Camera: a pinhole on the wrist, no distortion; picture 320 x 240 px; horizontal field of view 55.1 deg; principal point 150.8 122.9 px. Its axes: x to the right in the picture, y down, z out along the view. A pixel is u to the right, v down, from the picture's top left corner.
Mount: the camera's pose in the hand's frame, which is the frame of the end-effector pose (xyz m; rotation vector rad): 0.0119 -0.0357 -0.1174 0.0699 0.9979 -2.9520
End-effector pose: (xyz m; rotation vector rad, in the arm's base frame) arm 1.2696 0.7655 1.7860 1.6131 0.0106 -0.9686
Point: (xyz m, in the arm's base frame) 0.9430 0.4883 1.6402
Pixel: 140 9
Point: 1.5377 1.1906 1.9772
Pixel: behind the camera
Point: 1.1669 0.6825 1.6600
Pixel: 94 35
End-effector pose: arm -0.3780 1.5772 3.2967 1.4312 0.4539 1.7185
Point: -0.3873 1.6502 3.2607
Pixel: 54 29
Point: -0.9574 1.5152 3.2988
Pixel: behind the camera
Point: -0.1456 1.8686 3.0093
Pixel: outside the picture
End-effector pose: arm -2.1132 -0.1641 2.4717 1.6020 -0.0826 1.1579
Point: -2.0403 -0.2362 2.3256
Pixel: 294 32
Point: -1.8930 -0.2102 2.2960
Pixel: 179 114
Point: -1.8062 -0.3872 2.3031
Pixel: 188 29
